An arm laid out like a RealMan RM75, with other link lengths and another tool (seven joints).
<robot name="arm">
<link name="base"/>
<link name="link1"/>
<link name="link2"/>
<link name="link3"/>
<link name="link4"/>
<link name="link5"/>
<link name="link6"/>
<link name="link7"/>
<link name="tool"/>
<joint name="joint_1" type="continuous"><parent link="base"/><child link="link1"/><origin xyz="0 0 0.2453" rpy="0 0 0"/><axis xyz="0 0 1"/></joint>
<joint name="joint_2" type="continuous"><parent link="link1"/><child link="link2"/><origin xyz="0 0 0" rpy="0 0 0"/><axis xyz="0 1 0"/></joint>
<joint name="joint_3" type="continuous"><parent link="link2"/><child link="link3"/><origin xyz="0 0 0.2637" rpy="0 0 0"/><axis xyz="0 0 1"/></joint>
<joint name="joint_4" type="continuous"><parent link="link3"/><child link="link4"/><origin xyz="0 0 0" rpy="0 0 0"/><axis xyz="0 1 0"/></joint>
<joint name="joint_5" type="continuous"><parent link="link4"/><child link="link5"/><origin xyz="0 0 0.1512" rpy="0 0 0"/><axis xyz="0 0 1"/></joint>
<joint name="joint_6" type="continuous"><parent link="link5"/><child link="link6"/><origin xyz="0 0 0" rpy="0 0 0"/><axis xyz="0 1 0"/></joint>
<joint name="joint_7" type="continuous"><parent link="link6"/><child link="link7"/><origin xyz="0 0 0.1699" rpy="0 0 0"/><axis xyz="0 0 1"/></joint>
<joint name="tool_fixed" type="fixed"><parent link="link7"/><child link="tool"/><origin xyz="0.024 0.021 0.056" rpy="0.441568 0 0.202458"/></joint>
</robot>
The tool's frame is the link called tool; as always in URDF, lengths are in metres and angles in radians. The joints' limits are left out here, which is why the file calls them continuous.
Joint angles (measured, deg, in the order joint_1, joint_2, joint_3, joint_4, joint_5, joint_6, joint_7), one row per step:
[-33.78, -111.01, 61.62, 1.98, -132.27, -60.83, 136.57]
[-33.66, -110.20, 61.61, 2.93, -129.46, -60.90, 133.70]
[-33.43, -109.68, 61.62, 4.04, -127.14, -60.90, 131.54]
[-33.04, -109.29, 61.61, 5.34, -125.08, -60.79, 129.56]
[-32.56, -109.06, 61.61, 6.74, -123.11, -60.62, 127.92]
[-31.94, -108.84, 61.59, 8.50, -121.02, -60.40, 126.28]
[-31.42, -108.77, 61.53, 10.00, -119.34, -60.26, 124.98]
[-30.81, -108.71, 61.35, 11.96, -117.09, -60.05, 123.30]
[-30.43, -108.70, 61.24, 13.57, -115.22, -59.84, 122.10]
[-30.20, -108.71, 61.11, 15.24, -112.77, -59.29, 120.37]
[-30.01, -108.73, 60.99, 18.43, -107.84, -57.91, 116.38]
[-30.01, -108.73, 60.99, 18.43, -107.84, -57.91, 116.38]
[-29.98, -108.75, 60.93, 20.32, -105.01, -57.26, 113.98]
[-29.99, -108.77, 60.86, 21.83, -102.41, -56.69, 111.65]
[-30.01, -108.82, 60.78, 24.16, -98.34, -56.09, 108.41]
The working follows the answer.
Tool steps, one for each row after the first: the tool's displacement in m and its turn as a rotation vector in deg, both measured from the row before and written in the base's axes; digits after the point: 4 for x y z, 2 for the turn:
[0.0003, -0.0009, 0.0009, -1.74, -0.11, -0.38]
[0.0003, -0.0012, 0.0002, -1.34, 0.15, -0.41]
[-0.0004, -0.0013, 0.0005, -1.07, 0.20, -0.24]
[-0.0007, -0.0018, -0.0004, -0.98, 0.41, -0.26]
[-0.0009, -0.0019, 0.0002, -0.86, 0.64, -0.35]
[-0.0003, -0.0017, -0.0003, -0.67, 0.46, -0.31]
[-0.0002, -0.0019, -0.0003, -0.82, 0.65, -0.39]
[0.0004, -0.0012, -0.0008, -0.67, 0.75, -0.48]
[-0.0003, -0.0008, -0.0021, -1.04, 0.94, -0.16]
[-0.0011, 0.0000, -0.0042, -2.07, 1.85, 0.19]
[0.0000, 0.0000, 0.0000, 0.00, 0.00, 0.00]
[0.0001, 0.0004, -0.0018, -1.09, 1.04, 0.04]
[-0.0007, 0.0003, -0.0019, -1.03, 0.84, 0.32]
[-0.0007, -0.0002, -0.0031, -1.56, 1.59, 0.16]

Tool pose at each row, in the base's axes (x y z in m, rotation vector in deg; rounded; the steps above come from the unrounded poses):
[-0.2465, 0.4154, 0.0077, -90.48, -34.34, -24.46]
[-0.2462, 0.4145, 0.0086, -92.26, -34.64, -24.42]
[-0.2459, 0.4133, 0.0089, -93.70, -34.61, -24.27]
[-0.2463, 0.4121, 0.0094, -94.83, -34.59, -24.02]
[-0.2470, 0.4103, 0.0090, -95.91, -34.36, -23.62]
[-0.2479, 0.4084, 0.0092, -96.93, -33.86, -23.12]
[-0.2482, 0.4067, 0.0089, -97.73, -33.45, -22.79]
[-0.2484, 0.4048, 0.0086, -98.72, -32.88, -22.30]
[-0.2480, 0.4036, 0.0078, -99.61, -32.12, -21.82]
[-0.2483, 0.4028, 0.0057, -100.75, -31.59, -20.87]
[-0.2494, 0.4028, 0.0015, -102.84, -30.98, -18.61]
[-0.2494, 0.4028, 0.0015, -102.84, -30.98, -18.61]
[-0.2493, 0.4032, -0.0003, -103.95, -30.56, -17.40]
[-0.2500, 0.4035, -0.0022, -104.90, -30.49, -16.18]
[-0.2507, 0.4033, -0.0053, -106.43, -29.88, -14.24]

